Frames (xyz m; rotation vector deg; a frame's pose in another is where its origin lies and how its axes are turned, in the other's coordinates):
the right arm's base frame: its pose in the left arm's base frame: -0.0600 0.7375 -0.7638 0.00 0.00 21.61
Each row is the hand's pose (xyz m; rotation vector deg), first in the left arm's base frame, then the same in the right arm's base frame.
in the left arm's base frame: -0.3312 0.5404 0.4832 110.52 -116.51 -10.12
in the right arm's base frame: -0.3247 -0.0834 1.2470 87.42 -136.26 -15.13
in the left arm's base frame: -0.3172 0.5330 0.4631 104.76 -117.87 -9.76
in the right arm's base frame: -0.3144 -0.0954 1.2269 81.46 -136.51 -15.47
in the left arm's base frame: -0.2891 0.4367 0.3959 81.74 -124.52 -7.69
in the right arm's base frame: -0.3238 -0.1953 1.1597 57.36 -138.63 -15.38
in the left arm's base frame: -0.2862 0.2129 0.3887 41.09 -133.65 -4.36
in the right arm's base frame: -0.4035 -0.4044 1.1525 15.39 -139.77 -13.93
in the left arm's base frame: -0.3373 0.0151 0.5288 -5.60 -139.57 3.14
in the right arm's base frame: -0.5239 -0.5695 1.2926 -31.70 -136.19 -6.53
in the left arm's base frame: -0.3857 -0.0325 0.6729 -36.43 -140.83 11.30
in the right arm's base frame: -0.5864 -0.5959 1.4367 -61.92 -130.94 2.70
